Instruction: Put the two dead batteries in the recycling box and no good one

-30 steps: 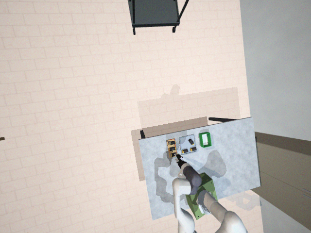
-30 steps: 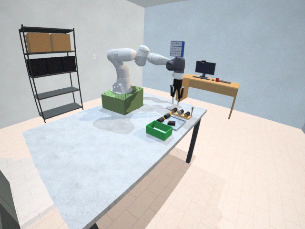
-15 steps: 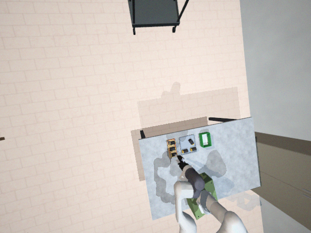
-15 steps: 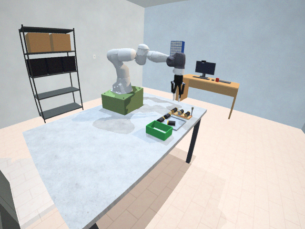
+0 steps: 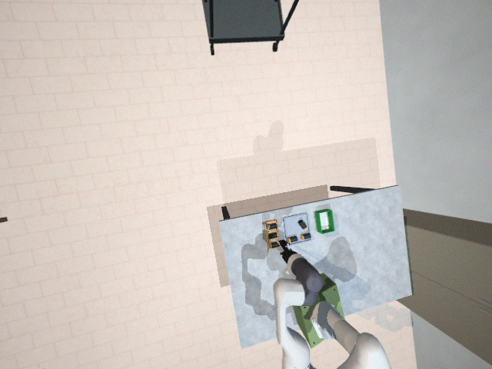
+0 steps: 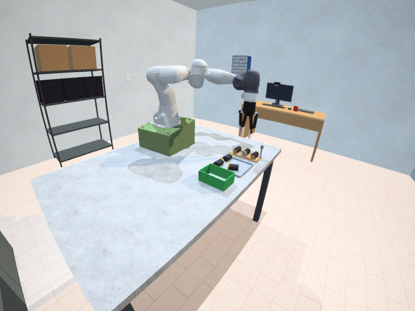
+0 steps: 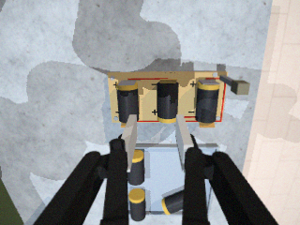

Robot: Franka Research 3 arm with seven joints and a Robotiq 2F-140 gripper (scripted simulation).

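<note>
Right now my hand is 11 cm short of the post, 2 cm to the right of it and 12 cm above it. Also, from my hand: grey tray (19 cm to the right, 15 cm below); then green recycling box (39 cm to the right, 14 cm below).
</note>
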